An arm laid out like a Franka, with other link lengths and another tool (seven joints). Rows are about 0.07 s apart.
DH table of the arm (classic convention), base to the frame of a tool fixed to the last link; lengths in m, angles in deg. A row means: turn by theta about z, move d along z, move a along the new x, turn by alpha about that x. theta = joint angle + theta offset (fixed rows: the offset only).
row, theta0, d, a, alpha
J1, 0, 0.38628, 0, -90
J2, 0, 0, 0, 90
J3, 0, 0.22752, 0.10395, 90
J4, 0, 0, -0.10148, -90
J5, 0, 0.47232, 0, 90
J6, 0, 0, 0.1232, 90
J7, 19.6, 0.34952, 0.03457, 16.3
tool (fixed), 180, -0.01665, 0, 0
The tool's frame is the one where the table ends.
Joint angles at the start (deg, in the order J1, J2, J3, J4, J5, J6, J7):
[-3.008, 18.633, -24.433, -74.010, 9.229, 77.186, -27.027]
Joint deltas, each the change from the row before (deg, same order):
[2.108, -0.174, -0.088, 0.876, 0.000, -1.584, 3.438]
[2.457, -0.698, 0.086, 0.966, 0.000, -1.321, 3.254]
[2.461, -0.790, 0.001, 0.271, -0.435, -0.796, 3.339]
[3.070, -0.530, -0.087, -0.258, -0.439, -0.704, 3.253]
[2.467, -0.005, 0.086, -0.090, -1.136, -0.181, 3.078]
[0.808, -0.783, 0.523, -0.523, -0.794, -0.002, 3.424]
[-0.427, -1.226, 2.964, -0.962, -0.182, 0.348, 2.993]
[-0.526, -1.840, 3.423, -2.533, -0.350, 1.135, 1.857]
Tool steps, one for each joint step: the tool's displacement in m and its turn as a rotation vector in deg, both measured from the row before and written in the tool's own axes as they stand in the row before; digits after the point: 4 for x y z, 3 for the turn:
[0.0064, 0.0259, 0.0018, 0.424, 0.255, 1.454]
[0.0075, 0.0340, -0.0031, 0.388, -0.314, 0.483]
[0.0077, 0.0276, -0.0003, 0.730, -0.384, 0.860]
[0.0099, 0.0297, 0.0088, 1.003, 0.330, 0.579]
[0.0055, 0.0197, 0.0083, 1.725, -0.171, 0.944]
[0.0050, 0.0084, -0.0004, 0.610, -0.899, 2.173]
[0.0092, 0.0245, 0.0056, -0.418, -0.261, 0.435]
[0.0108, 0.0249, 0.0129, -0.334, 0.312, -0.819]

